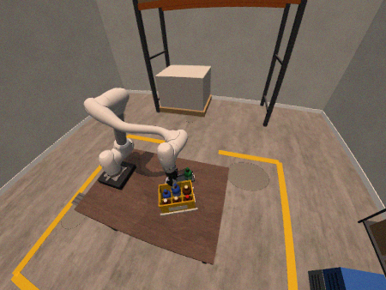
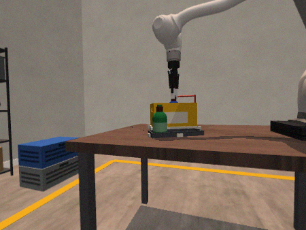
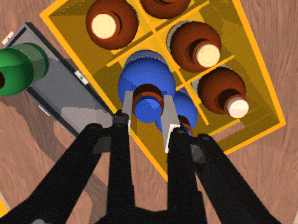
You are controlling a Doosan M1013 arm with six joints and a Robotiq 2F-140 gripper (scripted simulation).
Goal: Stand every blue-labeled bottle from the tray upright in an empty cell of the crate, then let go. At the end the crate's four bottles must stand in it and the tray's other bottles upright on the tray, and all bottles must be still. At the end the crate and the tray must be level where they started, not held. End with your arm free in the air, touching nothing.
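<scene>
The yellow crate is 150 mm below my hand, 40 mm to the right of it and 20 mm ahead of it. From my hand the other things lie so: green-labeled bottle: 220 mm to the left, 150 mm below, 20 mm ahead; tray: 220 mm below, 170 mm to the left, 50 mm behind.
</scene>
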